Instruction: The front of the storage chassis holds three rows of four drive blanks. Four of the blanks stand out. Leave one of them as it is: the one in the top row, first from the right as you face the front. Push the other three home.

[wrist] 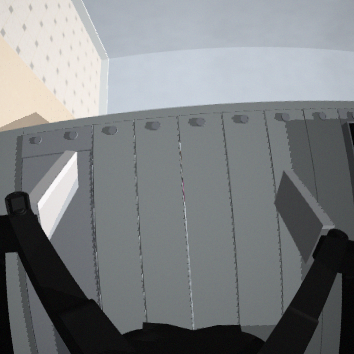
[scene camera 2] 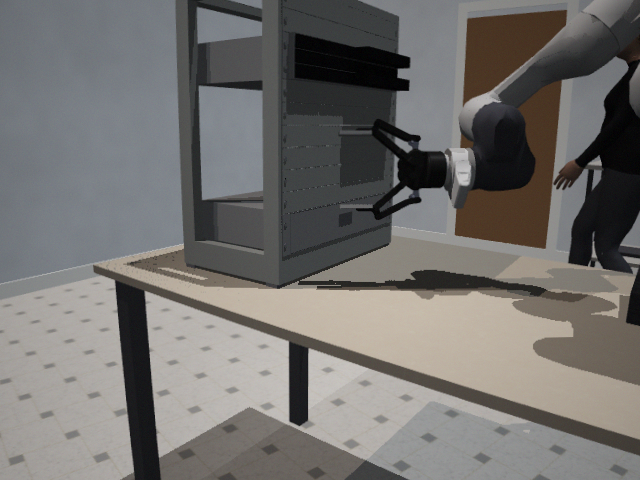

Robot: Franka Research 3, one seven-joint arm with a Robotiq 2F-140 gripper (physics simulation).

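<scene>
The storage chassis (scene camera 2: pixel 330 59) is the black unit high in the grey rack (scene camera 2: pixel 272 155); an edge of the chassis (wrist: pixel 352 137) shows at the right of the wrist view. At its far end, the right as one faces the front, an upper blank (scene camera 2: pixel 403 62) and a lower blank (scene camera 2: pixel 403 84) stand out. A slight bump shows along the top edge nearer its middle; the separate blanks and rows are hard to tell apart in the dark. My gripper (scene camera 2: pixel 348 169) (wrist: pixel 179 178) is open and empty, below the chassis, with its fingertips close before the rack's grey panels, one above the other.
The rack stands on a table (scene camera 2: pixel 361 330). A panel with a small dark rectangle (scene camera 2: pixel 345 219) is low on the rack front, near the lower finger. A person (scene camera 2: pixel 612 139) stands behind the arm at the right, near a brown door (scene camera 2: pixel 509 129).
</scene>
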